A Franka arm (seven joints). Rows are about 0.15 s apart.
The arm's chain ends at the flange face. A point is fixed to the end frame.
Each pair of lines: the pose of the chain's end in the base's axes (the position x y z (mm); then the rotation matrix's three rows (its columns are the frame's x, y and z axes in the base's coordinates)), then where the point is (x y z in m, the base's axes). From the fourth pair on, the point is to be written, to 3 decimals.
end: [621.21 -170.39 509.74], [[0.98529 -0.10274 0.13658], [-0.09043 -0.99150 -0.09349], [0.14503 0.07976 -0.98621]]
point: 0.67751 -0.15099 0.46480
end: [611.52 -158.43 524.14], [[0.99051 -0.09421 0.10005], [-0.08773 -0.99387 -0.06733], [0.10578 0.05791 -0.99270]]
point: 0.66599 -0.13753 0.47764
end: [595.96 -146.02 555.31], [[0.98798 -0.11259 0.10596], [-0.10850 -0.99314 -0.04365], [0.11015 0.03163 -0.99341]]
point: 0.65113 -0.12493 0.50974
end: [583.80 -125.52 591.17], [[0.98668 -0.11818 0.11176], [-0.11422 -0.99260 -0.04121], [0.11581 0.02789 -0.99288]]
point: 0.639 -0.105 0.546
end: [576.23 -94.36 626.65], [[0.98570 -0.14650 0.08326], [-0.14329 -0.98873 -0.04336], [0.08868 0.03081 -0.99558]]
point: 0.631 -0.075 0.580
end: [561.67 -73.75 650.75], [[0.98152 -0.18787 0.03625], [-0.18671 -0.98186 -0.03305], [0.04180 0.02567 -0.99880]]
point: 0.615 -0.056 0.602
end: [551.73 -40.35 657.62], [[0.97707 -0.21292 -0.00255], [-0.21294 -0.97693 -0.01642], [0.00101 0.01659 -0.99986]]
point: 0.604 -0.023 0.607
